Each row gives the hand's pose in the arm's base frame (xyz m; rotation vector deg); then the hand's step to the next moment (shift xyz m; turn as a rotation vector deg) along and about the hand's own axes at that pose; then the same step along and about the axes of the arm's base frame.
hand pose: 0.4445 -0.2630 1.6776 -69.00 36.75 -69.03
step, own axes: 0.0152 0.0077 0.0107 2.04 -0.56 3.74
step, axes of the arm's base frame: 0.0167 -0.0111 -0.0009 3.73 -0.54 2.06
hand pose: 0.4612 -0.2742 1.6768 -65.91 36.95 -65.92
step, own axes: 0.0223 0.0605 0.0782 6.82 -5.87 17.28
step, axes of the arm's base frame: 0.0974 0.0064 -0.0273 15.20 -0.01 12.19
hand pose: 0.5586 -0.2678 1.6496 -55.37 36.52 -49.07
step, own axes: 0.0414 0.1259 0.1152 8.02 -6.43 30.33
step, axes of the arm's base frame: 0.1539 0.0530 -0.0659 25.89 4.50 18.30
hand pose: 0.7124 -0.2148 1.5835 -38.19 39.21 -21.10
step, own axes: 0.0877 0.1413 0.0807 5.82 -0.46 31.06
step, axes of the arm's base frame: 0.1325 0.0941 -0.0881 25.39 10.35 15.72
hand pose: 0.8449 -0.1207 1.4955 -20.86 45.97 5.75
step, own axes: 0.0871 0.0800 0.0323 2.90 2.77 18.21
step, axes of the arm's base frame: 0.0646 0.0819 -0.0644 13.85 8.92 8.73
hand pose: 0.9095 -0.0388 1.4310 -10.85 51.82 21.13
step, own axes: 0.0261 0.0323 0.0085 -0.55 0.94 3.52
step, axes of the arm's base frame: 0.0083 0.0385 -0.0158 1.90 1.84 2.57
